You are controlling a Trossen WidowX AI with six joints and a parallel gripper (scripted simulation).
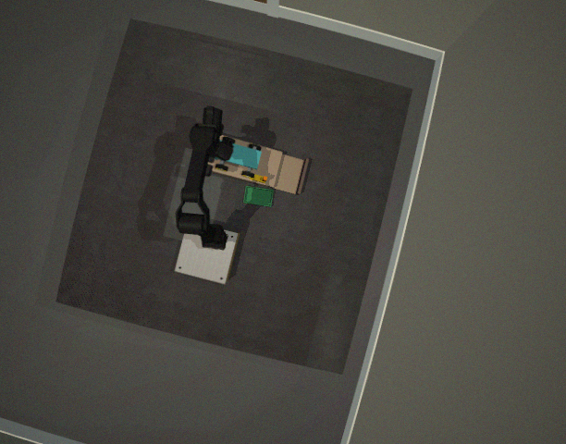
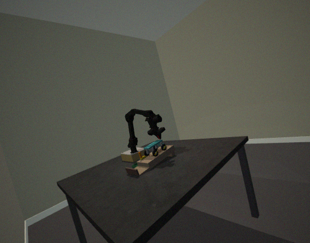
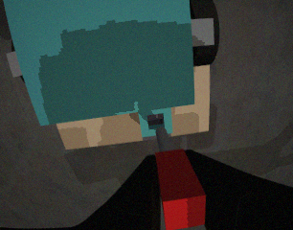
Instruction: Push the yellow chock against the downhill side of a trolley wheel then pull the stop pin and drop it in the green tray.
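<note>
The yellow chock is 210 mm to the right of my gripper tip, 80 mm below it and 20 mm behind it. Also, from my gripper tip: red-headed stop pin: right at my gripper tip; teal trolley: 100 mm to the right, 60 mm below, 30 mm ahead; raised end wall: 370 mm to the right, 140 mm below, 40 mm ahead.
</note>
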